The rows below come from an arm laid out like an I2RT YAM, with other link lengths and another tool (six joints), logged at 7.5 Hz.
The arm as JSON. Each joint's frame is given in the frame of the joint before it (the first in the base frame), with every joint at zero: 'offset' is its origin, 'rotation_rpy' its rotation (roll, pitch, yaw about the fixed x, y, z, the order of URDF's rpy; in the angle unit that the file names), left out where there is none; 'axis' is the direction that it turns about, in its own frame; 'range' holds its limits. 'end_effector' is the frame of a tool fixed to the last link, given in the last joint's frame.
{
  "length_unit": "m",
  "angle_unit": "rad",
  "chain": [
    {
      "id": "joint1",
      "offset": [
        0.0,
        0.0,
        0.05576
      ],
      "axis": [
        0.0,
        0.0,
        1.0
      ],
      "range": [
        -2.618,
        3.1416
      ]
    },
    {
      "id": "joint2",
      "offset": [
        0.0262,
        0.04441,
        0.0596
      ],
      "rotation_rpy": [
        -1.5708,
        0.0,
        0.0
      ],
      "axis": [
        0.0,
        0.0,
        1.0
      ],
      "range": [
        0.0,
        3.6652
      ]
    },
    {
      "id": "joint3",
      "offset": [
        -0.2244,
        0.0,
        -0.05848
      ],
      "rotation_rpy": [
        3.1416,
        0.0,
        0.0
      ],
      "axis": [
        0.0,
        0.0,
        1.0
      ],
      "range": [
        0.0,
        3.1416
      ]
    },
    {
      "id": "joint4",
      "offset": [
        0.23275,
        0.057,
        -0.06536
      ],
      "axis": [
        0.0,
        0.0,
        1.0
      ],
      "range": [
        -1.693,
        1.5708
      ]
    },
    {
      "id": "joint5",
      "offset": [
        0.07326,
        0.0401,
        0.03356
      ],
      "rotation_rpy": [
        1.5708,
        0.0,
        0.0
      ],
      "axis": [
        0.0,
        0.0,
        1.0
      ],
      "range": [
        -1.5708,
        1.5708
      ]
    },
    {
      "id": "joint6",
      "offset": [
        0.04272,
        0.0,
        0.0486
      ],
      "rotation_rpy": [
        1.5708,
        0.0,
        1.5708
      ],
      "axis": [
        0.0,
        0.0,
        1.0
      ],
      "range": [
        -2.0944,
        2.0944
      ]
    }
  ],
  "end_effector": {
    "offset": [
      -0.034,
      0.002,
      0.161
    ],
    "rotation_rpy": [
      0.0,
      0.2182,
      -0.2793
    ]
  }
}
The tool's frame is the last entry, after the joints.
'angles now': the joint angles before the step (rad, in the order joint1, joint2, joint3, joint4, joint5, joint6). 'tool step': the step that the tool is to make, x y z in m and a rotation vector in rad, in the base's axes. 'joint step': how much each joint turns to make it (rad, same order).
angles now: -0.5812 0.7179 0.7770 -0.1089 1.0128 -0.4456
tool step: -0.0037 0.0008 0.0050 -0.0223 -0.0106 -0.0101
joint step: 0.0015 -0.0184 -0.0170 0.0400 0.0119 -0.0238
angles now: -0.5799 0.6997 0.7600 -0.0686 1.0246 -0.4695
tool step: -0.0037 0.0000 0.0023 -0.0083 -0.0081 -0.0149
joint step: -0.0003 -0.0064 -0.0047 0.0137 0.0146 -0.0049
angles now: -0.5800 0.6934 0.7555 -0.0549 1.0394 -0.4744
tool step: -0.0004 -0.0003 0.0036 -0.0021 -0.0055 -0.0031
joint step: -0.0006 0.0055 0.0136 -0.0045 0.0025 0.0024
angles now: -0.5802 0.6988 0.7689 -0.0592 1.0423 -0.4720
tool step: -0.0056 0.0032 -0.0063 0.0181 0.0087 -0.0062
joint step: 0.0014 -0.0237 -0.0050 -0.0540 0.0075 0.0208
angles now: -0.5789 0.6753 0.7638 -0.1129 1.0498 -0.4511
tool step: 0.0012 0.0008 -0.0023 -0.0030 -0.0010 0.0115
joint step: -0.0007 -0.0129 -0.0178 0.0113 -0.0122 -0.0044
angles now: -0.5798 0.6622 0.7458 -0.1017 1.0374 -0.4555
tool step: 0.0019 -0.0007 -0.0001 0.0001 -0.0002 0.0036
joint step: -0.0001 0.0069 0.0012 0.0056 -0.0037 0.0002
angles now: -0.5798 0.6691 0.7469 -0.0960 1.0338 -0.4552
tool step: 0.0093 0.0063 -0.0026 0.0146 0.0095 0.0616
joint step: 0.0134 -0.0180 0.0069 -0.0498 -0.0484 0.0106
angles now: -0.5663 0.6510 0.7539 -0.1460 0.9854 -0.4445
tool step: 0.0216 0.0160 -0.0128 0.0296 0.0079 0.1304
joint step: 0.0401 -0.0422 -0.0233 -0.0620 -0.0915 0.0259
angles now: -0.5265 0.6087 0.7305 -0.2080 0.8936 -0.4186
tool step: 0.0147 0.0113 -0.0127 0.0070 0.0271 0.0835
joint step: 0.0330 -0.0290 -0.0432 0.0011 -0.0496 -0.0182
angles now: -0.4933 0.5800 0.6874 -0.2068 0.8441 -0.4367
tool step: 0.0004 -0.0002 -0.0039 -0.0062 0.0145 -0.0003
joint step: 0.0033 -0.0037 -0.0195 0.0194 0.0048 -0.0180
